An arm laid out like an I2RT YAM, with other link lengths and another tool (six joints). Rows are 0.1 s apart.
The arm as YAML. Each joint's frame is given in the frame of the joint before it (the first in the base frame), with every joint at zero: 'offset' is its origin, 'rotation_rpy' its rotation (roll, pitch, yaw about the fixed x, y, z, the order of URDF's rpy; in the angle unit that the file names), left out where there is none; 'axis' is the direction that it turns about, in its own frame. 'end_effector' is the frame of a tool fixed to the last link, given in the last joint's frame.
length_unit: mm
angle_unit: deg
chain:
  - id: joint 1
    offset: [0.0, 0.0, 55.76]
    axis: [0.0, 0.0, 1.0]
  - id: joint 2
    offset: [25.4, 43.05, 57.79]
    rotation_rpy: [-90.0, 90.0, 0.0]
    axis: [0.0, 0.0, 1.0]
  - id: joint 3
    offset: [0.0, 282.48, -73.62]
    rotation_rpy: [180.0, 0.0, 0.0]
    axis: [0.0, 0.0, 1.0]
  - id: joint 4
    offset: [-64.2, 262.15, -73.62]
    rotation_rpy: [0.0, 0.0, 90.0]
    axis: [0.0, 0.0, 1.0]
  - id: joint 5
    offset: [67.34, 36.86, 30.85]
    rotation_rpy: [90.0, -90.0, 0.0]
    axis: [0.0, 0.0, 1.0]
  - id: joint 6
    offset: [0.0, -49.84, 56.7]
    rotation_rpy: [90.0, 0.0, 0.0]
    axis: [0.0, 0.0, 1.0]
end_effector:
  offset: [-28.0, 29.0, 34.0]
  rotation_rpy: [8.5, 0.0, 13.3]
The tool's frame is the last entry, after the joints.
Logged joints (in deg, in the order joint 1, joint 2, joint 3, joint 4, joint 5, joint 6), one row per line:
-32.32, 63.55, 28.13, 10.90, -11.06, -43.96
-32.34, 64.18, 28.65, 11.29, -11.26, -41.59
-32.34, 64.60, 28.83, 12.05, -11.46, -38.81
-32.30, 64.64, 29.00, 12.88, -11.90, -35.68
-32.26, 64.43, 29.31, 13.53, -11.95, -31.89
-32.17, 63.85, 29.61, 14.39, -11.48, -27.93
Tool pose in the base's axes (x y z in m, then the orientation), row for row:
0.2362, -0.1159, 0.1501, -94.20, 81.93, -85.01
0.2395, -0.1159, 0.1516, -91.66, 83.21, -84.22
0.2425, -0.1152, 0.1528, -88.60, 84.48, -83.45
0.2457, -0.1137, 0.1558, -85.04, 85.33, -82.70
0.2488, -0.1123, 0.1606, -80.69, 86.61, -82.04
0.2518, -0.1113, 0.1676, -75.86, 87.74, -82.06
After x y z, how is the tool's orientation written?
As a rotation vector, in degrees.
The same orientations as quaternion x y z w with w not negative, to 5 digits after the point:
-0.60387, 0.52521, -0.54495, 0.25005
-0.59094, 0.53646, -0.54297, 0.26111
-0.57507, 0.54833, -0.54164, 0.27431
-0.55673, 0.55862, -0.54141, 0.29133
-0.53287, 0.57197, -0.54179, 0.30882
-0.50496, 0.58403, -0.54623, 0.32490

